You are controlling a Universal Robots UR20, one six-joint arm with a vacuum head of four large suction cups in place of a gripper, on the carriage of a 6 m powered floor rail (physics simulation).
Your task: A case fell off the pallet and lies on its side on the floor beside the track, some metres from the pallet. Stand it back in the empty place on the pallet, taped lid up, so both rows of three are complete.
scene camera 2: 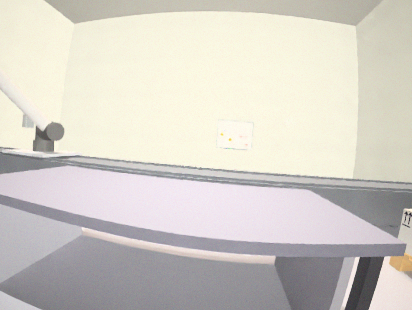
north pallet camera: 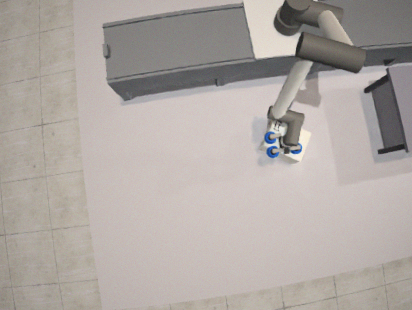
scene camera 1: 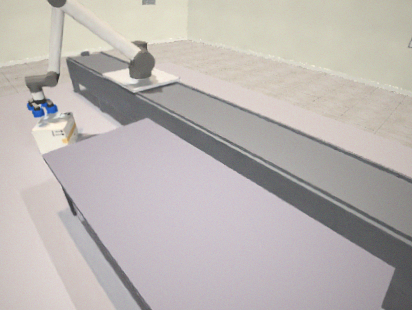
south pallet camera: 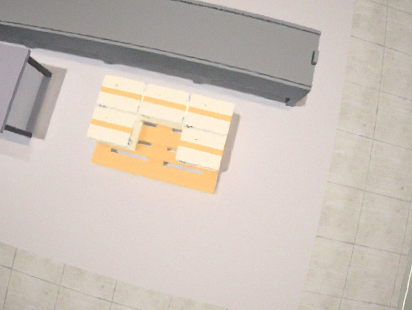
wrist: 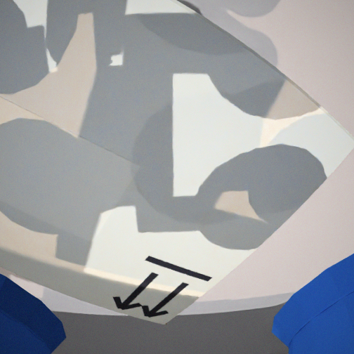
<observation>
I see my suction head (wrist: 312,312) and an orange pallet (south pallet camera: 162,137).
The north pallet camera view does not show the orange pallet: it is out of frame. Scene camera 1 misses the orange pallet: it is out of frame.
</observation>
